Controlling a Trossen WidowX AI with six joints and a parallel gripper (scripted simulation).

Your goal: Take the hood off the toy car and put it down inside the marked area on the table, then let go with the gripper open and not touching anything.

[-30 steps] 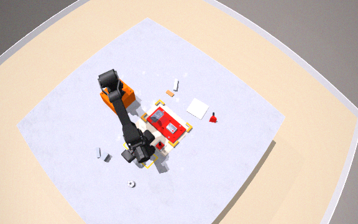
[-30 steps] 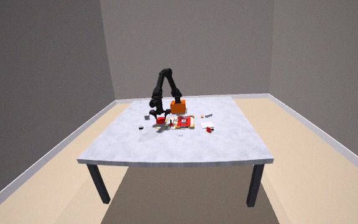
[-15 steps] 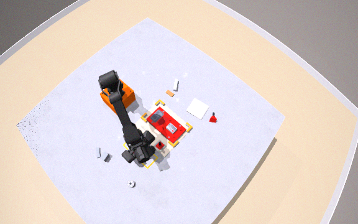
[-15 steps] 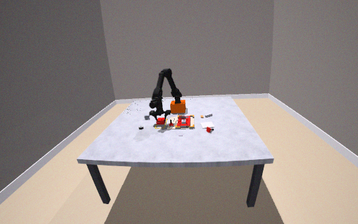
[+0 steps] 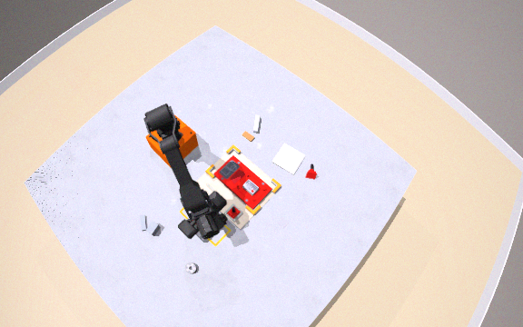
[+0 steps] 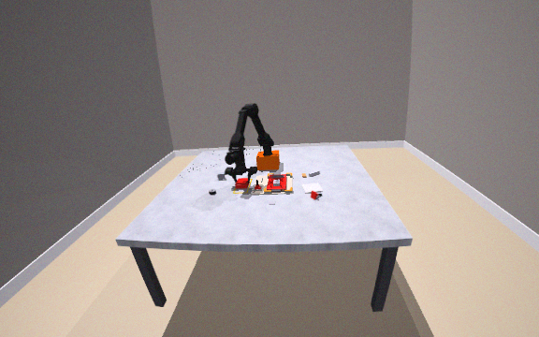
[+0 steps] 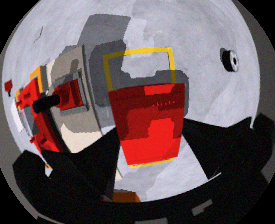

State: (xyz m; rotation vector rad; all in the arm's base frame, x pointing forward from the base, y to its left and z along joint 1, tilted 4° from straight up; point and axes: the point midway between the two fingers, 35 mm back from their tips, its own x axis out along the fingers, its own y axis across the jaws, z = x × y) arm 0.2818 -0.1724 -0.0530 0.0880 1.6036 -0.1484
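The red hood lies 10 mm above my gripper tip. Round my gripper tip: white flat panel (110 mm ahead, 400 mm to the left, 10 mm below).
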